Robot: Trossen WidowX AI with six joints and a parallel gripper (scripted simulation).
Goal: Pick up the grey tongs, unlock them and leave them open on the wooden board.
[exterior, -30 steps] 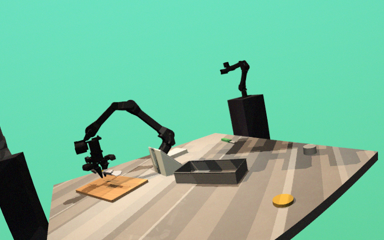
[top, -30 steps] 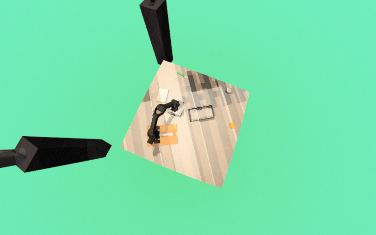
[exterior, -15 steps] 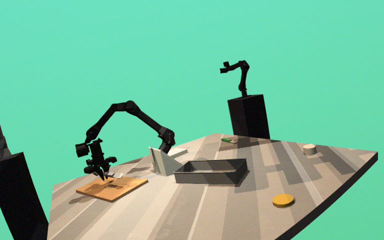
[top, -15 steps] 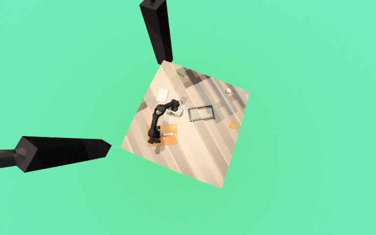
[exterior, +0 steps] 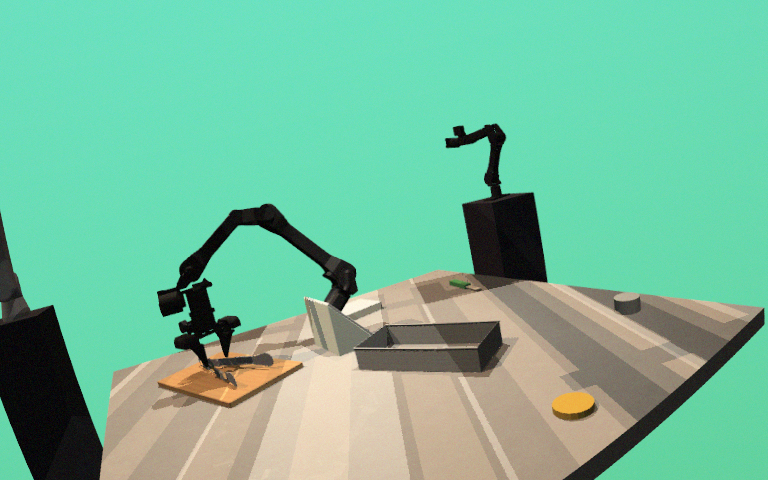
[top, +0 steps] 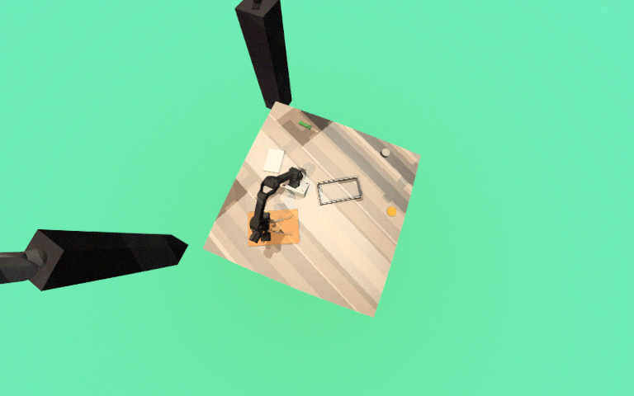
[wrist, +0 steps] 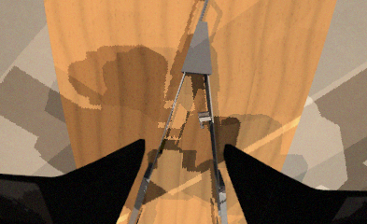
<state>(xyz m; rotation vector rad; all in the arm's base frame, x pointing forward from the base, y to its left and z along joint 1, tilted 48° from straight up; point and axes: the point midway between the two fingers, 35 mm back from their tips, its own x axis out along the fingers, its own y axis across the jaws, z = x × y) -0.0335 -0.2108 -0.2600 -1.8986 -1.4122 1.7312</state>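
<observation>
My gripper tip is now 20 mm short of the yellow lock piece, 10 mm to the left of it and 10 mm below it. Also, from my gripper tip: wooden board 30 mm below, 20 mm ahead, 10 mm to the left; then grey roasting tin 460 mm to the left, 330 mm ahead, 10 mm below; then pale tile 460 mm to the left, 210 mm behind, 30 mm below.
</observation>
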